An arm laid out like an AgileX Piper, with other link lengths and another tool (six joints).
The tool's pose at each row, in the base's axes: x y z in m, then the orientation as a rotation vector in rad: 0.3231, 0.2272, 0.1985, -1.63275, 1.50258, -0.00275; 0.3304, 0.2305, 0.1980, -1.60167, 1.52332, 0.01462; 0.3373, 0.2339, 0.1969, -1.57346, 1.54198, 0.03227; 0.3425, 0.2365, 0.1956, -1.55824, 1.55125, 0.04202; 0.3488, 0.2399, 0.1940, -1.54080, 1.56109, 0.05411; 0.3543, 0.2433, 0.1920, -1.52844, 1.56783, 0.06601; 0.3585, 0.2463, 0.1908, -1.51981, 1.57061, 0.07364; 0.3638, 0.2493, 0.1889, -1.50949, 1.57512, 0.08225; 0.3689, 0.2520, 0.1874, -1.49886, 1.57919, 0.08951; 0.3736, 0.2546, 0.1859, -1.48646, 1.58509, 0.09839; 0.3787, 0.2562, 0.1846, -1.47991, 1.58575, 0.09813; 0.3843, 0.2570, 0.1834, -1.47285, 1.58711, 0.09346; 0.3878, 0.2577, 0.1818, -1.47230, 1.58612, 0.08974; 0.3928, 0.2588, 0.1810, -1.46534, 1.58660, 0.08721; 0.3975, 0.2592, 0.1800, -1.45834, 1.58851, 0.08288
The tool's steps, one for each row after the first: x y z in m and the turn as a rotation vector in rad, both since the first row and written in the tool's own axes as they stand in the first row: -0.0004, -0.0051, 0.0062, 0.00665, -0.00544, 0.03255; -0.0007, -0.0095, 0.0126, 0.01150, -0.01120, 0.06277; -0.0007, -0.0126, 0.0177, 0.01414, -0.01485, 0.07878; -0.0009, -0.0162, 0.0241, 0.01687, -0.01994, 0.09709; -0.0011, -0.0190, 0.0302, 0.01712, -0.02538, 0.11117; -0.0018, -0.0212, 0.0350, 0.01826, -0.03010, 0.11977; -0.0017, -0.0239, 0.0408, 0.01943, -0.03463, 0.13050; -0.0017, -0.0268, 0.0460, 0.02162, -0.03883, 0.14069; -0.0018, -0.0293, 0.0510, 0.02352, -0.04312, 0.15334; -0.0010, -0.0324, 0.0555, 0.02790, -0.04447, 0.15698; 0.0005, -0.0360, 0.0597, 0.03465, -0.04321, 0.15964; 0.0017, -0.0378, 0.0630, 0.03729, -0.04211, 0.15807; 0.0026, -0.0412, 0.0668, 0.04317, -0.04250, 0.16101; 0.0040, -0.0443, 0.0702, 0.04951, -0.04098, 0.16405
